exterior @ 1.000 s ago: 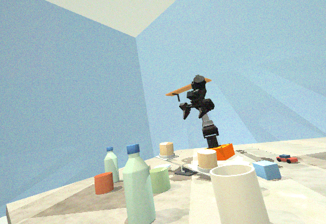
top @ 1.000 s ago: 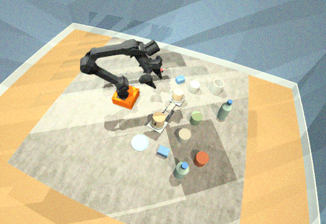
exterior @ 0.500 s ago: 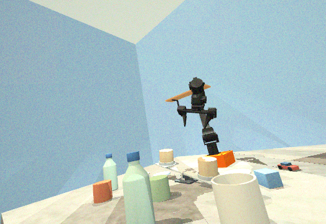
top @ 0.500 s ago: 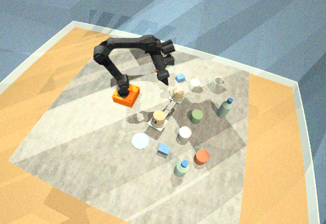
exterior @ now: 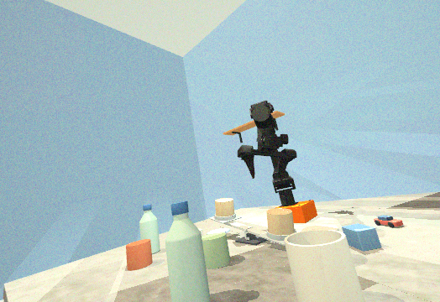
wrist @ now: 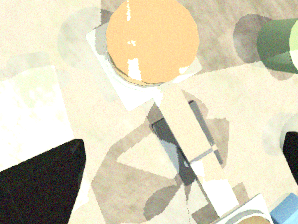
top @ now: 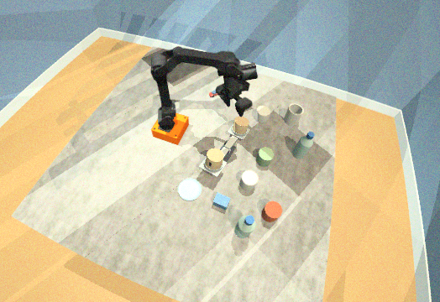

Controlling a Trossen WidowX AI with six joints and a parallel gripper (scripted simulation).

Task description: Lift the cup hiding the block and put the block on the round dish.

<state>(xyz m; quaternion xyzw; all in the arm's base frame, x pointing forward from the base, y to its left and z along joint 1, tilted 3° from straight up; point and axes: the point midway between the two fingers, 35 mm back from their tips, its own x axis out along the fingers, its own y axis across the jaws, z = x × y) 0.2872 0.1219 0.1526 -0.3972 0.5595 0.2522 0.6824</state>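
The pale green block is 30 mm ahead of my gripper tip, 30 mm to the left of it and 140 mm below it. Also, from my gripper tip: tan cup: 10 mm behind, 240 mm to the right, 70 mm below; orange cylinder: 300 mm ahead, 330 mm to the right, 150 mm below; white round dish: 70 mm behind, 350 mm to the right, 180 mm below.
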